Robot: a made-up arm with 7 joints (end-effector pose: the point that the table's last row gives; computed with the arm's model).
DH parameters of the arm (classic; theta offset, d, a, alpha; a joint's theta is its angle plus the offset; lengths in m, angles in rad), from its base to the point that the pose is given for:
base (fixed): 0 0 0 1.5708
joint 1: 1.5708 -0.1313 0 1.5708
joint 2: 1.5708 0 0 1.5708
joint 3: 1.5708 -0.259 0 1.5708
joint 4: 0 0 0 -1.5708
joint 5: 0 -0.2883 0 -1.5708
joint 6: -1.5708 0 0 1.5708
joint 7: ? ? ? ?
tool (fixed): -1.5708 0 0 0
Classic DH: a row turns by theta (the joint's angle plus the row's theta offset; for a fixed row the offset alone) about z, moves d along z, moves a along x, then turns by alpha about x.
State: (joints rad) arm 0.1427 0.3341 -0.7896 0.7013 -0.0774 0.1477 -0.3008
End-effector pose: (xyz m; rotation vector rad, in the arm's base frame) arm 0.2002 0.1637 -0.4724 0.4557 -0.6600 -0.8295
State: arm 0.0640 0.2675 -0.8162 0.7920 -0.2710 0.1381 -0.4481
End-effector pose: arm 0.1713 0.1091 -0.4746 0.5045 -0.8301 -0.9646
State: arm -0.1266 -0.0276 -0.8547 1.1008 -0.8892 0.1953 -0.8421
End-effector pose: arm 0.1189 -0.0733 -0.4023 0.6538 -1.5602 -0.9651
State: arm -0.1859 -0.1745 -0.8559 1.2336 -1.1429 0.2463 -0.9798
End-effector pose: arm 0.1174 -0.1326 -0.3409 0.7937 -1.8487 -0.7659
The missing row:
joint 7: 1.5708 0 0 1.5708
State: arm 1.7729 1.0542 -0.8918 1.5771 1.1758 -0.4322 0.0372
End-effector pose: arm 0.2792 0.2441 0.2420 -0.2371 -2.9006 -0.6050
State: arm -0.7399 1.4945 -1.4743 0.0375 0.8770 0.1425 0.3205
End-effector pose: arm -0.0346 0.6760 -0.0394 1.0193 1.2261 -0.7218
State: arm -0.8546 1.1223 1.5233 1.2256 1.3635 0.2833 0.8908
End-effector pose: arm 0.0760 0.5701 0.0491 -0.1340 -1.9004 -0.0268
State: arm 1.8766 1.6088 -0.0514 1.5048 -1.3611 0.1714 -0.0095
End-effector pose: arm -0.0825 0.4097 0.2752 3.0066 -0.2659 0.6644
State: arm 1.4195 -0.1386 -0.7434 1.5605 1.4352 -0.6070 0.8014
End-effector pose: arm 0.2618 -0.0981 0.1748 1.9049 1.7421 0.8058
